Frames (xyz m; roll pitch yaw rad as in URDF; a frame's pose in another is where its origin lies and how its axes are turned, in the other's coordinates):
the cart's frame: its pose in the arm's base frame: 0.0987 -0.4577 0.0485 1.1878 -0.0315 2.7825
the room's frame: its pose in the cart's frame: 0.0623 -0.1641 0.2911 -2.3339 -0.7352 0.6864
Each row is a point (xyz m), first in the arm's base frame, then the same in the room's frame.
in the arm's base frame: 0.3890 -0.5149 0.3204
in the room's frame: -0.1018 -0.2977 0.4535
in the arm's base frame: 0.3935 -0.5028 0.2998
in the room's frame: -0.1105 -0.2950 0.4309
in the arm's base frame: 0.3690 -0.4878 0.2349
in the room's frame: -0.1382 -0.2490 0.3846
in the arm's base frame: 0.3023 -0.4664 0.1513
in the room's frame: -0.1600 -0.1576 0.3292
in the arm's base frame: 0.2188 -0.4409 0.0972
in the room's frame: -0.1525 -0.0625 0.2910
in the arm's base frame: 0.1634 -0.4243 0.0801
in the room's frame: -0.1344 -0.0067 0.2771
